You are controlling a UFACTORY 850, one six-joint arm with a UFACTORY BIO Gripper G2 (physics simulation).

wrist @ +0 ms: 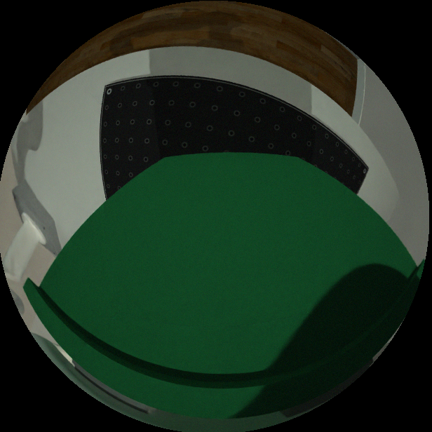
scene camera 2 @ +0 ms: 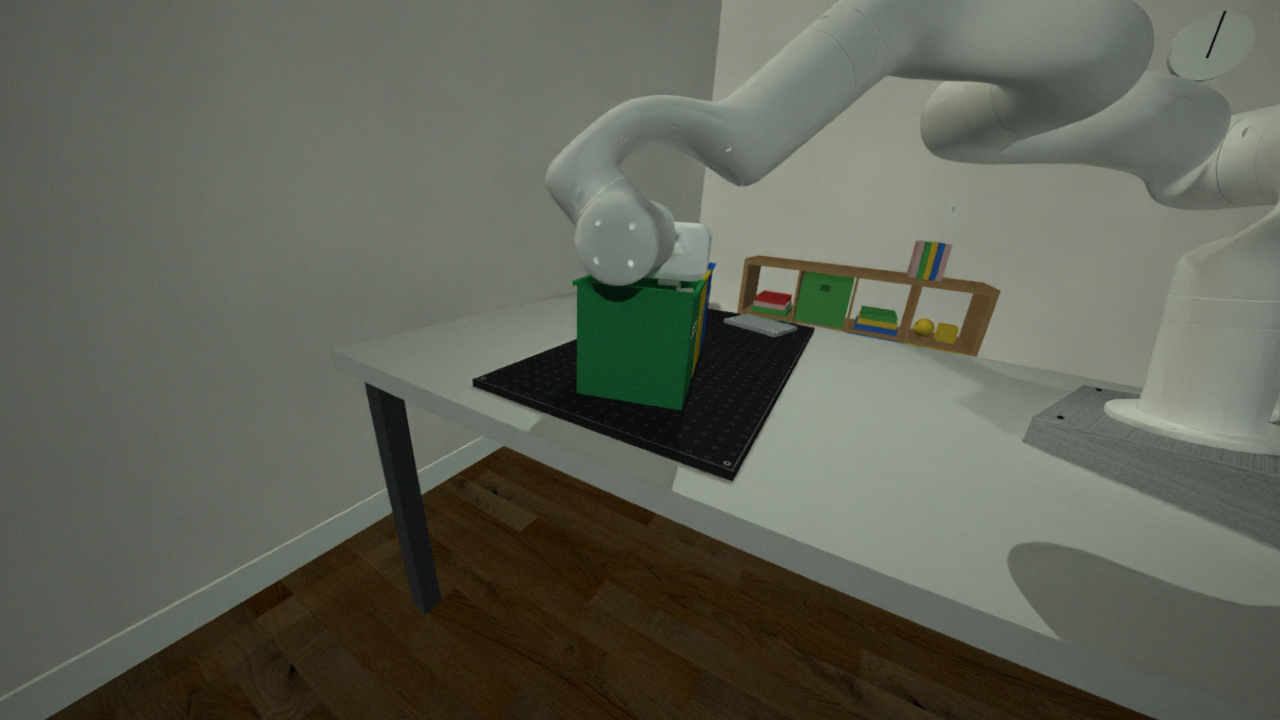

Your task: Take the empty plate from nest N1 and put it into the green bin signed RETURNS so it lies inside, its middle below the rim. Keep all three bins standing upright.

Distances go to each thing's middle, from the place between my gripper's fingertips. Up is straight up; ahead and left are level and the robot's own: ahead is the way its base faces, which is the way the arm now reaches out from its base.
Labels:
I see the green bin (scene camera 2: 635, 343) 20 mm ahead of my hand, 10 mm to the right of it and 10 mm above it. From my hand the other things lie so: grey nest (scene camera 2: 757, 324) 100 mm behind, 550 mm to the right, 80 mm below.

